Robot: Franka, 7 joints.
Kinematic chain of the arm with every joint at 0, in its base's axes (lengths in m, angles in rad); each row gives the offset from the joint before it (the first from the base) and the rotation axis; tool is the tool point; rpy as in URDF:
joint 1: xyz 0 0 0.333 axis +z
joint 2: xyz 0 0 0 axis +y
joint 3: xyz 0 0 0.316 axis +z
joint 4: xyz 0.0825 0 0 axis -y
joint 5: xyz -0.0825 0 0.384 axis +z
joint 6: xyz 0 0 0 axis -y
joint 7: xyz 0.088 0 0 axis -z
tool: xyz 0 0 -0.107 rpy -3.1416 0 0
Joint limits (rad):
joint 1: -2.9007..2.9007
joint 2: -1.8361..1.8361
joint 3: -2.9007..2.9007
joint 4: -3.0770..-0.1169
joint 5: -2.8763..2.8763
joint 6: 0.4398..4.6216
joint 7: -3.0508..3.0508
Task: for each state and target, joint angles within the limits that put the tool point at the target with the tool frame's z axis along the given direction. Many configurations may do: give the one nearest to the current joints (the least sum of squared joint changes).
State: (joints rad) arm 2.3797 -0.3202 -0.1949 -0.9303 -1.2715 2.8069 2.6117
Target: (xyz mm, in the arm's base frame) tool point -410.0 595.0 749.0 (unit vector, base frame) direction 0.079 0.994 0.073
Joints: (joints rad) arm 2.3190 0.5115 -0.2625 -0.8839 -1.3038 2.5149 2.6117
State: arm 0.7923 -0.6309 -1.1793 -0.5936 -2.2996 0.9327 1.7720
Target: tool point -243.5 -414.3 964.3 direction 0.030 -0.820 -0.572
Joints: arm 0.6726 -0.7194 -0.4613 -0.4080 -1.8836 1.3205 1.7720
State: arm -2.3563 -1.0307 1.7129 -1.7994 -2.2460 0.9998 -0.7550
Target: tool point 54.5 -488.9 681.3 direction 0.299 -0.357 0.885
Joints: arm -2.9007 -0.8666 1.0556 -2.2018 -2.8722 1.6498 -0.7550
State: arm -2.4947 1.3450 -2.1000 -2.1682 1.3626 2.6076 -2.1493
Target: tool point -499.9 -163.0 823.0 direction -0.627 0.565 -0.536
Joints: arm -1.8994 1.2163 -2.4170 -1.3150 0.9996 1.6619 -2.1493
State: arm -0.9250 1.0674 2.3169 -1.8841 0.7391 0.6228 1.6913
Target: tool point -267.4 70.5 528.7 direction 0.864 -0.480 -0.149
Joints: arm -0.1192 0.3535 2.9007 -2.2089 0.3222 0.4795 1.6913
